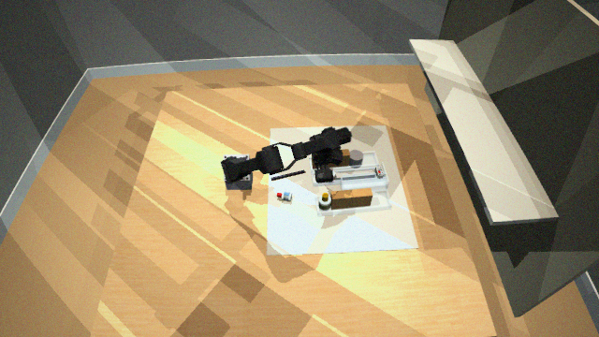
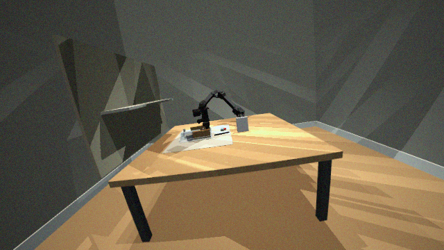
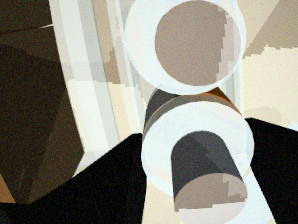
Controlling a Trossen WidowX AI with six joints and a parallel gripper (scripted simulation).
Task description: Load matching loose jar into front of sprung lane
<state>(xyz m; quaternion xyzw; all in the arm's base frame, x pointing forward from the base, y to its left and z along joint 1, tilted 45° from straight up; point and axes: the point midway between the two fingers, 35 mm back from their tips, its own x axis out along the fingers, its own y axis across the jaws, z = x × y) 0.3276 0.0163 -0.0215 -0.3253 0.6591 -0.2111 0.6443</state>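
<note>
The pale mat is 6 cm ahead of my gripper tip, 4 cm below it and 1 cm to the left of it. Also, from my gripper tip: shelf: 50 cm ahead, 33 cm above, 4 cm to the left; sprung lane: 14 cm ahead, 2 cm below; black rod: 13 cm behind, 3 cm below, 2 cm to the left.
</note>
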